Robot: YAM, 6 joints.
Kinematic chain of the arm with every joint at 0, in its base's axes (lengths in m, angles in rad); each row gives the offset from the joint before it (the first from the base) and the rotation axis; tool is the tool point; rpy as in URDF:
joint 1: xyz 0 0 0.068 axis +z
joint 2: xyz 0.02 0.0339 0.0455 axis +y
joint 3: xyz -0.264 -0.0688 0 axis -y
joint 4: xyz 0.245 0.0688 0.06 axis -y
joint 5: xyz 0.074 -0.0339 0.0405 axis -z
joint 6: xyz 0.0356 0 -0.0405 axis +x
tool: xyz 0 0 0 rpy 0 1.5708 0
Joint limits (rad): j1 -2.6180..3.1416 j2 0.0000..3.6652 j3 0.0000..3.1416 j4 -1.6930..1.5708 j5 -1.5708..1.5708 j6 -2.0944..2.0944
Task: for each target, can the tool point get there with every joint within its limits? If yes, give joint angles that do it. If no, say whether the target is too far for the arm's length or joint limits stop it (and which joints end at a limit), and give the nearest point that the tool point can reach.
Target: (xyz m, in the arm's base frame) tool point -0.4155 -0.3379 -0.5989
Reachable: no: too far | nearest point -0.3173 -0.2580 -0.3429 | short by 0.286 m
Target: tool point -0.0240 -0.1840 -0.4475
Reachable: no: joint limits stop it (at a limit: joint 2) | nearest point -0.0254 -0.1944 -0.3765 | short by 0.072 m
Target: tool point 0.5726 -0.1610 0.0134
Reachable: yes | joints -0.2930 3.0062 2.1493 0.9511 -0.3222 -0.0798
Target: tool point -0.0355 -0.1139 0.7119
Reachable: yes | joints 1.4938 1.3540 2.8984 0.2956 -0.8458 -0.5808
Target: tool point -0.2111 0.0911 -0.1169
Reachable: yes | joints 2.5928 2.7519 0.9597 -0.2625 -1.1448 -0.3404
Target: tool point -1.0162 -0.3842 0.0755
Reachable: no: too far | nearest point -0.5633 -0.3106 0.0910 | short by 0.459 m
